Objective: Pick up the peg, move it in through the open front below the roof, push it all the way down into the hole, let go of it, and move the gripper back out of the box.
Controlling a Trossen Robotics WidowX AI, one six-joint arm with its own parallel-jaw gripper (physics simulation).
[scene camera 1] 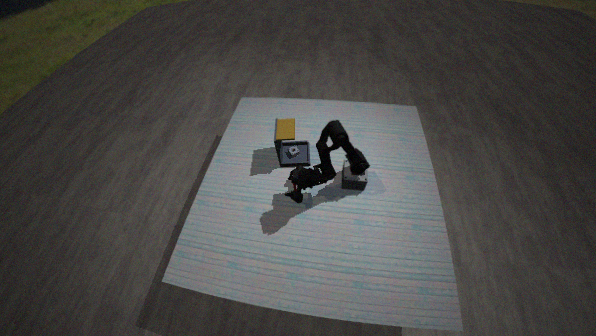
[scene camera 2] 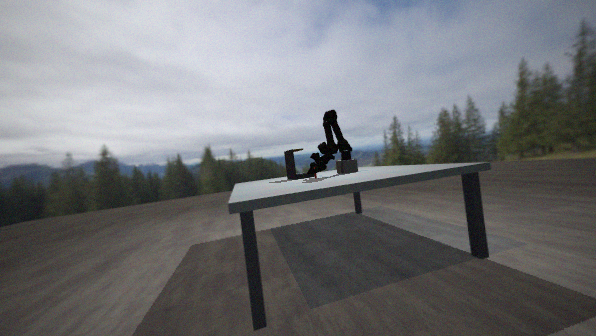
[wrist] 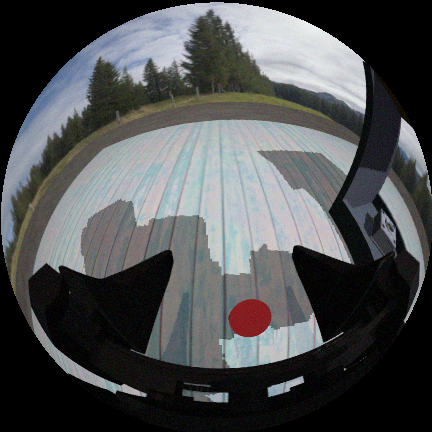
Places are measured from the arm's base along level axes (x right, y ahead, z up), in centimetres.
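Where they show: gripper, fingertip midpoint: [scene camera 1: 286, 186] [scene camera 2: 309, 174] [wrist: 234, 255]; arm's base, origin of the base link: [scene camera 1: 357, 169] [scene camera 2: 346, 159].
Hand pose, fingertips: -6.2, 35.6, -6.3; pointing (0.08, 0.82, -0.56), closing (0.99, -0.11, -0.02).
Observation:
Things, the pixels of their top centre, and the offset from my fingertips, as dx, dy, dz.
- red peg, middle of its top: [wrist: 250, 317] [scene camera 1: 294, 183] [scene camera 2: 314, 166] -0.3, -4.4, +4.5
- light block, middle of its top: [wrist: 389, 224] [scene camera 1: 293, 149] +23.7, -2.5, +0.6
The red peg [scene camera 1: 295, 186] [scene camera 2: 315, 175] [wrist: 250, 318] stands upright on the table; in the wrist view its round top shows between the two fingers, a little nearer the right one. My gripper [scene camera 1: 292, 188] [wrist: 234, 255] is open, low over the table around the peg, with nothing gripped. It partly hides the peg in scene camera 1. The box has a dark side wall [scene camera 2: 290, 165] [wrist: 377, 125] and a yellow roof [scene camera 1: 285, 129] [scene camera 2: 297, 150]. A light block [scene camera 1: 294, 151] [wrist: 387, 226] with the hole sits on its dark floor. The hole looks empty.
The box stands close beside the gripper, on the right in the wrist view, its wall rising above the fingers. The arm's grey base [scene camera 1: 354, 182] [scene camera 2: 347, 166] stands on the table [scene camera 1: 320, 260] [scene camera 2: 350, 186]. Shadows of the arm and box fall across the tabletop.

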